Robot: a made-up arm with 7 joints. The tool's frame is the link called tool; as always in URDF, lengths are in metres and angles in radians. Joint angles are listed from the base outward.
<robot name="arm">
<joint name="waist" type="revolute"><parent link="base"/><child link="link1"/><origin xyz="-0.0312 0.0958 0.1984" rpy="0 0 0"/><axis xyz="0.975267 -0.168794 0.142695"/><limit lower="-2.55" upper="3.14"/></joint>
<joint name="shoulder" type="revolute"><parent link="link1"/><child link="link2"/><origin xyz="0.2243 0.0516 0.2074" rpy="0 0 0"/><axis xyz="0 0 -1"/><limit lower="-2.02" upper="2.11"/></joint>
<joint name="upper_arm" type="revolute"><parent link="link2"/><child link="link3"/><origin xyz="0.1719 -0.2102 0.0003" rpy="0 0 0"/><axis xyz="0 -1 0"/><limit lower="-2.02" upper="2.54"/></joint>
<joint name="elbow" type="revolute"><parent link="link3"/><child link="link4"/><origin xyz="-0.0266 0.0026 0.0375" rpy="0 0 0"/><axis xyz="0.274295 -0.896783 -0.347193"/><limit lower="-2.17" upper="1.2"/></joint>
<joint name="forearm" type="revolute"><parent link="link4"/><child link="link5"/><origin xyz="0.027 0.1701 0.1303" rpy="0 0 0"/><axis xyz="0 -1 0"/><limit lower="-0.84" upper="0.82"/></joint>
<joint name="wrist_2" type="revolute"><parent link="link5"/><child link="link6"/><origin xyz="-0.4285 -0.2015 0.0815" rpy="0 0 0"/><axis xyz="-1 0 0"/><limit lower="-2.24" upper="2.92"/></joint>
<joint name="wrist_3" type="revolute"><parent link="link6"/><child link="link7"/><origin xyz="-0.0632 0.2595 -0.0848" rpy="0 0 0"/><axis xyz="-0.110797 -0.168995 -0.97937"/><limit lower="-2.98" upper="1.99"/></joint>
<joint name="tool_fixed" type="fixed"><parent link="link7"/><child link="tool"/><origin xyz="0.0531 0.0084 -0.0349" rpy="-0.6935 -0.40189 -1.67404"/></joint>
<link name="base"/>
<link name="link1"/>
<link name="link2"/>
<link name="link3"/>
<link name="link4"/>
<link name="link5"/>
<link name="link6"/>
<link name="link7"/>
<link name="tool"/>
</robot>
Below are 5 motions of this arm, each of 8 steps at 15 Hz.
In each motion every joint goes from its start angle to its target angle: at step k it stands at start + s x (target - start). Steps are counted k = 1, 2, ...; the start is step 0. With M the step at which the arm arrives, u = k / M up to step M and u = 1 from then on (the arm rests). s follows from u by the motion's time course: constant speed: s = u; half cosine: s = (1 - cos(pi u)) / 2; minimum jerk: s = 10 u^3 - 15 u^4 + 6 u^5.
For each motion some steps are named. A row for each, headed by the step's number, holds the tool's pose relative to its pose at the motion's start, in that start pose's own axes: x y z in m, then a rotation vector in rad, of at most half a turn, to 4 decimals.
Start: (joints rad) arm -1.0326 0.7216 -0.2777 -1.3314 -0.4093 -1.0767 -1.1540
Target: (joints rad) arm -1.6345 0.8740 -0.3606 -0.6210 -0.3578 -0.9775 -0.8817
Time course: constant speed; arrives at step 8
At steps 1, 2, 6, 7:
1: -0.0172 0.0076 -0.0459 0.1117 -0.0292 -0.0620
2: -0.0330 0.0246 -0.0941 0.2237 -0.0592 -0.1275
6: -0.0626 0.1857 -0.2807 0.6750 -0.1868 -0.4167
7: -0.0572 0.2463 -0.3189 0.7889 -0.2208 -0.4942

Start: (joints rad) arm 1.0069 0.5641 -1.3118 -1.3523 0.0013 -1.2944 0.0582
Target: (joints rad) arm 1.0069 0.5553 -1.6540 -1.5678 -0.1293 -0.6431 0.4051
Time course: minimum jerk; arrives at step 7
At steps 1, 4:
1: -0.0035 0.0024 0.0039 -0.0128 -0.0033 -0.0237
4: -0.0587 0.0627 0.0894 -0.3346 -0.1719 -0.6126

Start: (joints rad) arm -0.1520 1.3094 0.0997 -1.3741 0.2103 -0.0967 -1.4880
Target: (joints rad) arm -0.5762 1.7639 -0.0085 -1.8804 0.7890 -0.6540 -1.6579
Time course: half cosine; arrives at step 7
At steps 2, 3, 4, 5, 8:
2: -0.0110 0.0328 0.0261 0.1445 0.0132 -0.0478
3: -0.0230 0.0637 0.0473 0.3057 0.0062 -0.1029
4: -0.0385 0.0949 0.0616 0.4910 -0.0284 -0.1679
5: -0.0555 0.1220 0.0653 0.6615 -0.0848 -0.2285
8: -0.0746 0.1489 0.0598 0.8224 -0.1603 -0.2859

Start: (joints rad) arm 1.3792 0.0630 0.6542 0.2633 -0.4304 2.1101 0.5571
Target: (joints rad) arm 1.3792 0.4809 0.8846 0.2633 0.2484 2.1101 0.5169
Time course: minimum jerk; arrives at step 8
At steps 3, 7, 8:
3: -0.0032 -0.0950 0.0350 -0.1860 -0.0964 -0.1832
7: -0.1049 -0.2180 0.1291 -0.5769 -0.3244 -0.7337
8: -0.1082 -0.2185 0.1304 -0.5842 -0.3289 -0.7475

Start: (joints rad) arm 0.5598 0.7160 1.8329 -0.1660 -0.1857 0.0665 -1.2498
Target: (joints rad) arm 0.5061 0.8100 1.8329 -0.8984 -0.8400 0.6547 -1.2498
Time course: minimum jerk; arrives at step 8
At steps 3, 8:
3: 0.0427 -0.1090 0.0355 -0.3513 0.0168 0.2737
8: 0.3008 -0.2863 0.2401 -1.2104 -0.0603 1.0815

